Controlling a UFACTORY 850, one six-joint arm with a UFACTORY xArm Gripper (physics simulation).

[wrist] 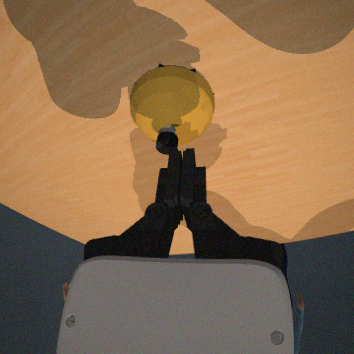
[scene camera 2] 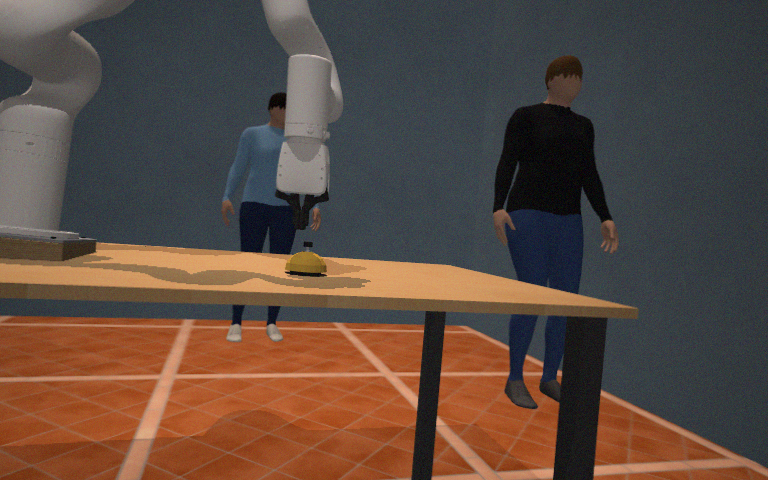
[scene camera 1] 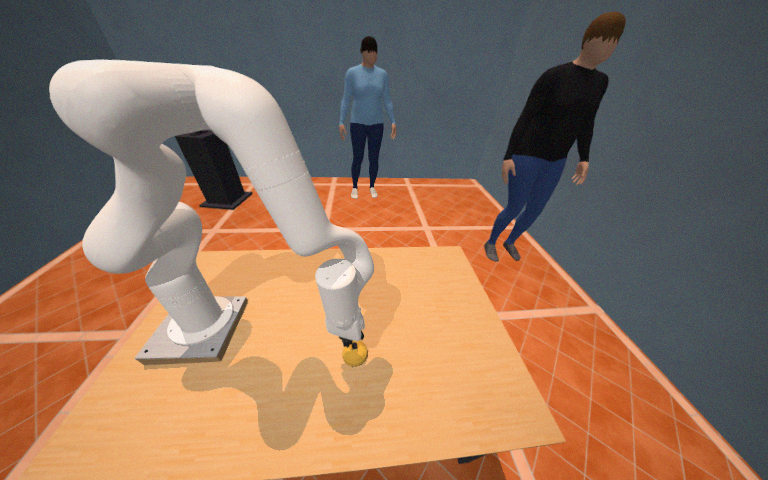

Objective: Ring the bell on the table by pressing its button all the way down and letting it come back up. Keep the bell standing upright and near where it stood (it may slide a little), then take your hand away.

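The bell, a yellow dome (scene camera 1: 355, 355) (scene camera 2: 305, 263) (wrist: 172, 100) on a dark base, stands upright on the table (scene camera 1: 453, 396) (scene camera 2: 481, 288) (wrist: 280, 150). Its black button (scene camera 2: 308, 244) (wrist: 167, 141) is up on a short stem. My gripper (scene camera 2: 302, 227) (wrist: 183, 161) is shut and empty, fingertips pointing down. In scene camera 2 the fingertips are a little above the button and slightly to its left, with a gap between them. In the wrist view the tips are just below and slightly right of the button. In scene camera 1 the fingers partly cover the bell's top.
The arm's base plate (scene camera 1: 152, 348) is bolted at the table's left side. A person in a light blue top (scene camera 1: 368, 96) (scene camera 2: 257, 164) and a person in a black top (scene camera 1: 557, 113) (scene camera 2: 549, 164) stand beyond the table. A black stand (scene camera 1: 212, 169) is at the back left.
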